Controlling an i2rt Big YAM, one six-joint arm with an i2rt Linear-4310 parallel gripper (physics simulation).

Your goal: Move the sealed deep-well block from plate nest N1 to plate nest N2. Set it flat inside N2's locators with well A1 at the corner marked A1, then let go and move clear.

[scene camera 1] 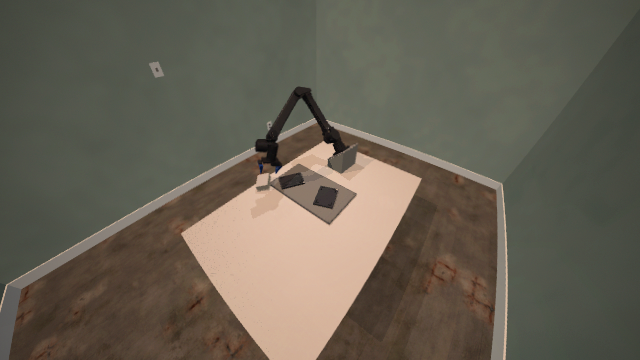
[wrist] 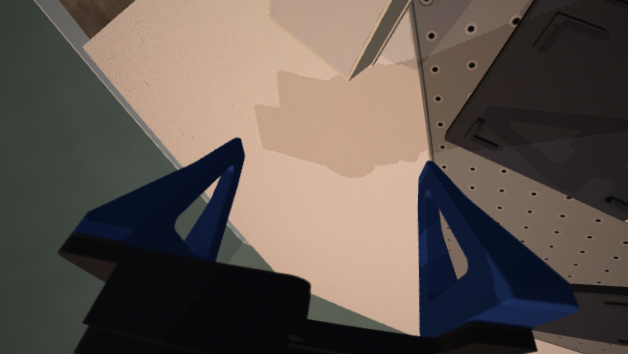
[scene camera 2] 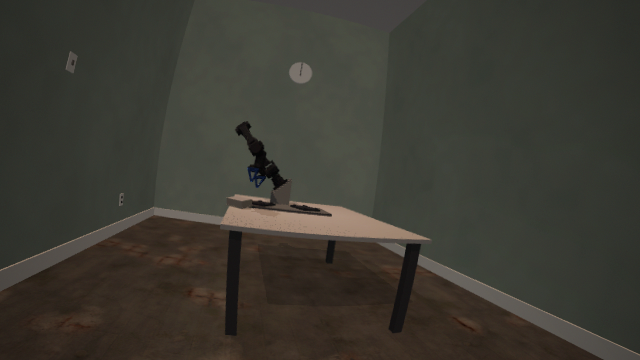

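Where they show: gripper, fingertip midpoint: (scene camera 1: 268,173) (wrist: 330,157) (scene camera 2: 254,184); arm's base, origin of the base link: (scene camera 1: 341,151) (scene camera 2: 280,185).
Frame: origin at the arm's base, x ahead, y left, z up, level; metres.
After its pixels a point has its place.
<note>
The sealed deep-well block (scene camera 1: 263,183) @(x 0.553, y -0.233, z -0.080 m) (scene camera 2: 239,202) @(x 0.593, y -0.267, z -0.098 m) (wrist: 325,30) @(x 0.554, y -0.236, z -0.081 m) is a pale box. It stands on the table beside the dark perforated board (scene camera 1: 301,195) @(x 0.440, y 0.010, z -0.117 m) (wrist: 517,200) @(x 0.426, y -0.050, z -0.117 m), off both nests and close to the table's edge. Whether it touches the board is unclear, and its A1 corner cannot be made out. Two black plate nests lie on the board: one (scene camera 1: 291,180) @(x 0.392, y -0.136, z -0.105 m) (wrist: 565,100) @(x 0.413, y -0.162, z -0.105 m) near the block, the other (scene camera 1: 326,197) @(x 0.357, y 0.149, z -0.105 m) (wrist: 590,315) @(x 0.328, y 0.117, z -0.105 m) farther away. Neither holds a block; their labels are unreadable. My gripper (scene camera 1: 269,169) @(x 0.520, y -0.197, z 0.003 m) (scene camera 2: 256,178) @(x 0.520, y -0.197, z 0.003 m) (wrist: 330,157) @(x 0.520, y -0.197, z 0.003 m) is wide open and empty, above the table near the block.
The arm's base stands behind a grey upright panel (scene camera 1: 343,161) @(x 0.065, y 0.065, z -0.026 m) (scene camera 2: 281,193) @(x 0.080, y 0.004, z -0.054 m) beyond the board. The pale table (scene camera 1: 300,270) @(x 0.775, y 0.337, z -0.130 m) (scene camera 2: 320,226) @(x 0.899, y 0.120, z -0.130 m) extends from the board towards scene camera 1. A wall (wrist: 45,225) shows past the table edge in the wrist view.
</note>
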